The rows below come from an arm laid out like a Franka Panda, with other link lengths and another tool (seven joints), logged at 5 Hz.
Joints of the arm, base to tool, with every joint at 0 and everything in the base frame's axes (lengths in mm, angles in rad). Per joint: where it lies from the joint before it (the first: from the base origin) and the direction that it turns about. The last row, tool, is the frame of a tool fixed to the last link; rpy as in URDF.
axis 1: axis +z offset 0 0 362.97
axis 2: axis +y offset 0 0 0
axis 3: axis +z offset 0 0 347.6
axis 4: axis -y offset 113.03 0 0
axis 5: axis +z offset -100.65 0 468.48
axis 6: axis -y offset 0 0 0
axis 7: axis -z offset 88.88 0 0
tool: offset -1 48 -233.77 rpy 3.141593 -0.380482 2.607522
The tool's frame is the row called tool.
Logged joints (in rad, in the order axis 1, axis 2, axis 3, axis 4, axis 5, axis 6, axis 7), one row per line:
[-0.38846, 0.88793, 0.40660, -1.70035, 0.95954, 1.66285, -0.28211]
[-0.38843, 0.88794, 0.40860, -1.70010, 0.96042, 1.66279, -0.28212]
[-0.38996, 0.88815, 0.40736, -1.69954, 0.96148, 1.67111, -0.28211]
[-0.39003, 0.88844, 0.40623, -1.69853, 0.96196, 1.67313, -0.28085]
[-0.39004, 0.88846, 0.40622, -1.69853, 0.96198, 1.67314, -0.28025]
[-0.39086, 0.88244, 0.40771, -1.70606, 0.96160, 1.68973, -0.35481]
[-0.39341, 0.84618, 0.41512, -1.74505, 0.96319, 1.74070, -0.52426]
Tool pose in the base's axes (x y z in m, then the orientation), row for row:
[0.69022, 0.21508, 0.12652, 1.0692, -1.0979, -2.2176]
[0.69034, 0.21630, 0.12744, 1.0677, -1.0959, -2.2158]
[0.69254, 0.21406, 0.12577, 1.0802, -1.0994, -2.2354]
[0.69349, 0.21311, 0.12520, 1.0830, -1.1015, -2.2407]
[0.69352, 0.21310, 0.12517, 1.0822, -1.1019, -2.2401]
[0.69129, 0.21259, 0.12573, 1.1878, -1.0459, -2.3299]
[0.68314, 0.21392, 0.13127, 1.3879, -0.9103, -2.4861]
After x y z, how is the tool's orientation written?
As angles about the fixed x, y, z axes (roll, pitch, yaw), in radians.
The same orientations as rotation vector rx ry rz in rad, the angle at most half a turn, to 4 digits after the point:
[-0.4896, -1.3858, -1.2668]
[-0.4875, -1.3850, -1.2679]
[-0.4968, -1.3906, -1.2717]
[-0.5007, -1.3918, -1.2723]
[-0.5012, -1.3914, -1.2721]
[-0.4490, -1.4471, -1.3057]
[-0.3282, -1.5864, -1.3690]

